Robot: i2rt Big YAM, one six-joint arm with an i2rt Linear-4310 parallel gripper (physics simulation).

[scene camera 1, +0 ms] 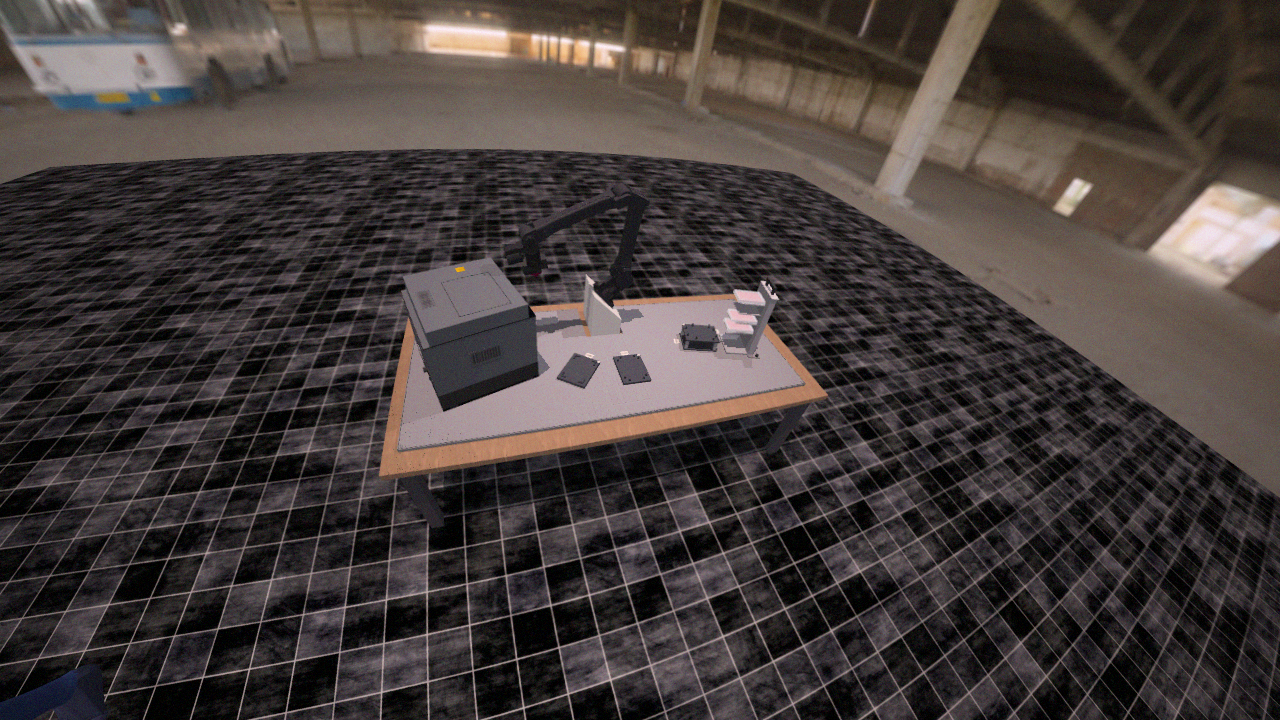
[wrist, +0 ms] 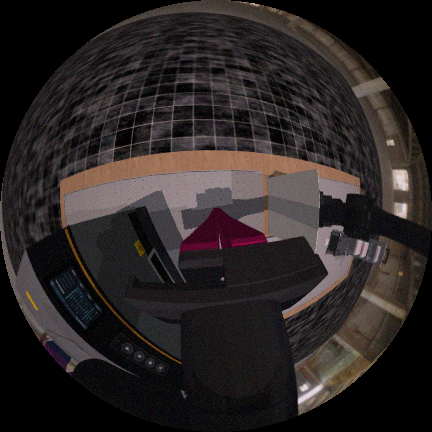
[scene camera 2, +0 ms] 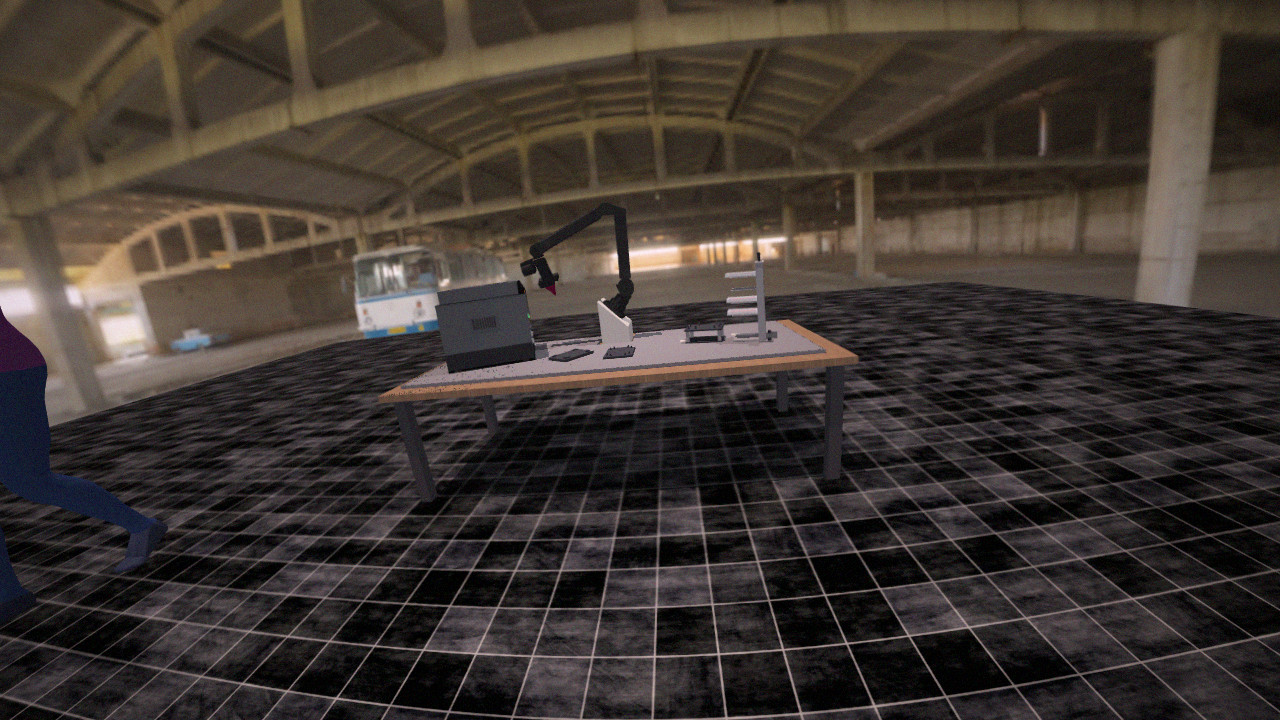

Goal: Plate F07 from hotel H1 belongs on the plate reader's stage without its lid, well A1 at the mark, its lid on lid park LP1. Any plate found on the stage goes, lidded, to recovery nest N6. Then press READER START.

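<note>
The plate reader (scene camera 1: 483, 362) (scene camera 2: 484, 326) (wrist: 112, 265) is a large dark grey box at the table's left. Its screen (wrist: 76, 297) and several round buttons (wrist: 143, 359) show in the wrist view; their labels are unreadable. No plate on its stage can be made out. My gripper (scene camera 1: 535, 271) (scene camera 2: 551, 291) (wrist: 216, 212) is shut and empty, its magenta fingertips raised in the air beside the reader's front side. The hotel (scene camera 1: 765, 320) (scene camera 2: 760, 304) stands at the right with several pale plates (scene camera 1: 739, 317) (scene camera 2: 742, 300) (wrist: 362, 248); which is F07 cannot be read.
Two flat dark nests (scene camera 1: 579, 369) (scene camera 1: 631, 368) lie mid-table. A raised dark nest (scene camera 1: 699, 336) (scene camera 2: 704, 333) stands beside the hotel. The pale arm mount (scene camera 1: 599, 311) (scene camera 2: 614, 324) (wrist: 295, 205) rises at the back edge. A person (scene camera 2: 22, 429) is at the left in scene view 2.
</note>
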